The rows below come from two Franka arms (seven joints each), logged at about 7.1 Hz.
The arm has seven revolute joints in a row. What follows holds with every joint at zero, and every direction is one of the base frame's.
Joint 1 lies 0.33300 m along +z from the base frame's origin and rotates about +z.
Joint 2 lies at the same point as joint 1 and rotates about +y.
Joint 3 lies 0.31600 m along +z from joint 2 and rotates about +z.
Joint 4 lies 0.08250 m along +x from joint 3 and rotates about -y.
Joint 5 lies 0.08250 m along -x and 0.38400 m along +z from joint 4 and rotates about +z.
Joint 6 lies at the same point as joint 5 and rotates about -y.
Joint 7 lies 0.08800 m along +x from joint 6 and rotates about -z.
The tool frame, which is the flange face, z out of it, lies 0.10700 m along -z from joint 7; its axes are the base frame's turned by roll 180.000, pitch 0.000 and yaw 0.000 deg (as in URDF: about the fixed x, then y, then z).
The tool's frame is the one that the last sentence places.
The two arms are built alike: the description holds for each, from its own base.
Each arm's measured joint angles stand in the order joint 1, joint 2, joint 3, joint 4, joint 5, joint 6, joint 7.
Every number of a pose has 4 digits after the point. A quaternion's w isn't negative.
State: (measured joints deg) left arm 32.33 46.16 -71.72 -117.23 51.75 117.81 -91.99; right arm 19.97 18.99 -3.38 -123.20 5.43 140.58 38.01
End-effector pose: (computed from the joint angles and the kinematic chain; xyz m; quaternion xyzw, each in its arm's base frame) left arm 0.4802 -0.3099 0.2645 -0.9742 -0.2234 0.0163 0.0271; right arm 0.5428 0.1618 0.2430 -0.9751 0.2206 0.0211 0.0116
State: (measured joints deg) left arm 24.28 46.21 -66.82 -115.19 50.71 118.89 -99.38; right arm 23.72 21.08 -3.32 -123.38 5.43 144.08 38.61
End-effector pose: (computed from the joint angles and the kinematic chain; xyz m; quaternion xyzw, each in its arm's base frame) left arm 0.4663 -0.3452 0.2444 -0.9639 -0.2630 0.0186 0.0385; right arm 0.5329 0.1973 0.2264 -0.9808 0.1942 0.0108 0.0137
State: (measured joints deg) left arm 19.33 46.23 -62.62 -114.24 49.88 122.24 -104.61; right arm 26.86 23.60 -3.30 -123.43 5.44 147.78 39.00
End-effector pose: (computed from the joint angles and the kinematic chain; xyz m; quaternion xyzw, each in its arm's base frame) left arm 0.4607 -0.3632 0.2272 -0.9534 -0.2995 0.0191 0.0315; right arm 0.5230 0.2261 0.2068 -0.9851 0.1714 0.0011 0.0158
